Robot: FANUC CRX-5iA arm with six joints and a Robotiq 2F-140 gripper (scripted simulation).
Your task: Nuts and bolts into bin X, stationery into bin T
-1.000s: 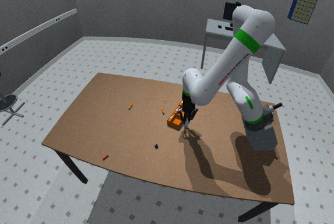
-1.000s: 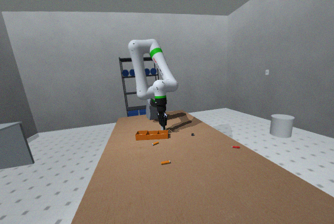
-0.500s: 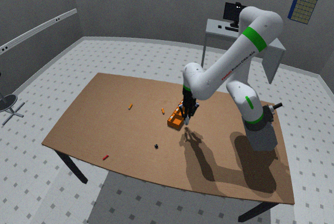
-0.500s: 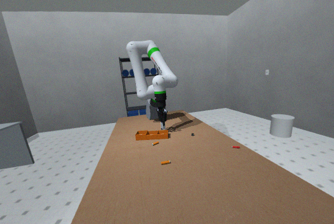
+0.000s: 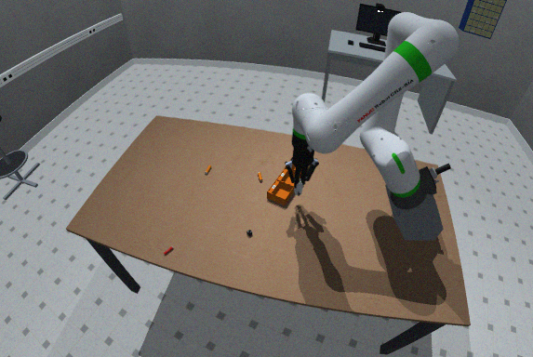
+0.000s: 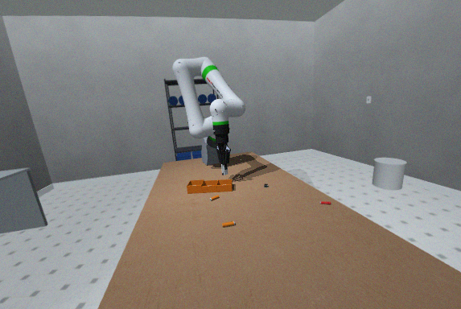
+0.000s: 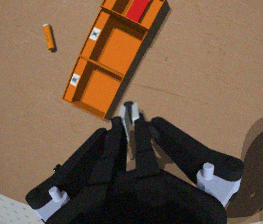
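Now: hand 30 mm short of the orange bin tray, 110 mm to the left of it and 70 mm above it. Round my hand: red stick (490 mm ahead, 280 mm to the left, 90 mm below); then white eraser (20 mm behind, 190 mm to the right, 80 mm below).
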